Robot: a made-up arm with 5 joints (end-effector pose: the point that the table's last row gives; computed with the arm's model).
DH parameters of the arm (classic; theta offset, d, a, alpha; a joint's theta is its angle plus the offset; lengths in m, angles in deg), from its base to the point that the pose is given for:
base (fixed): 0 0.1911 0 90
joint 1: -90 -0.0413 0.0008 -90
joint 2: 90 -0.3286 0.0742 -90
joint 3: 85.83 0 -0.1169 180
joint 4: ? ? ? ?
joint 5: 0 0.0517 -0.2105 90
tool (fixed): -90 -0.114 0 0
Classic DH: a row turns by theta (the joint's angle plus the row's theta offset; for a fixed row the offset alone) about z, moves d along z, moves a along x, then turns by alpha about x.
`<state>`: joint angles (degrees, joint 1 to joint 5).
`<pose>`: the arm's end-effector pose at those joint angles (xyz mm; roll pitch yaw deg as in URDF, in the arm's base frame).
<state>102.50 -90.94 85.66 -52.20 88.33</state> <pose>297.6 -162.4 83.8 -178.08 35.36 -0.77</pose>
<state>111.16 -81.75 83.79 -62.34 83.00</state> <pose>370.6 -124.2 154.4 -176.63 35.12 5.61</pose>
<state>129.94 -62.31 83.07 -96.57 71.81</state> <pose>519.0 11.6 295.6 170.70 49.74 0.26</pose>
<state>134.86 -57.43 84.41 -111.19 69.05</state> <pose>565.8 51.7 306.7 156.12 57.41 -15.59</pose>
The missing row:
joint 4: 85.83 0.4064 -0.0346 90
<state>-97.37 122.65 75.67 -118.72 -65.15</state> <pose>557.2 467.6 367.4 1.16 -80.92 121.84</pose>
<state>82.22 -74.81 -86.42 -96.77 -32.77</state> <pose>-77.8 -605.6 -155.3 -50.63 -72.03 8.78</pose>
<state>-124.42 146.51 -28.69 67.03 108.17</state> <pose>319.5 77.3 338.4 -167.34 -23.11 115.54</pose>
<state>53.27 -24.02 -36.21 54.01 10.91</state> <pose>67.3 -106.7 -485.7 44.84 -13.91 -109.78</pose>
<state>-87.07 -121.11 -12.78 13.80 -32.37</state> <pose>361.5 -448.3 540.8 -60.74 60.87 28.36</pose>
